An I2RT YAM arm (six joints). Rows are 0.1 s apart.
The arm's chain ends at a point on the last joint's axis. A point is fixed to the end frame.
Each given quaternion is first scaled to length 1.
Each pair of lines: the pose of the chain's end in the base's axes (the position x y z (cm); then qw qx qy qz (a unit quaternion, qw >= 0)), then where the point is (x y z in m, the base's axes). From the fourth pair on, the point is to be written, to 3 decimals.
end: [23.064, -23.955, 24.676, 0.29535, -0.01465, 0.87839, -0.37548]
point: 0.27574 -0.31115 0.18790
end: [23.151, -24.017, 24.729, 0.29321, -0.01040, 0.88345, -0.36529]
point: 0.27615 -0.31047 0.18654
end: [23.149, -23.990, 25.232, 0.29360, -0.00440, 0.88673, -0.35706]
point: 0.27593 -0.30919 0.19028
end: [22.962, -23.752, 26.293, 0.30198, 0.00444, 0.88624, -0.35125]
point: 0.275 -0.306 0.201
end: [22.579, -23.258, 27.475, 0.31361, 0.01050, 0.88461, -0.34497]
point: 0.273 -0.300 0.213
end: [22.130, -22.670, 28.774, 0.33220, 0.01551, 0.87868, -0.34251]
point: 0.271 -0.294 0.228
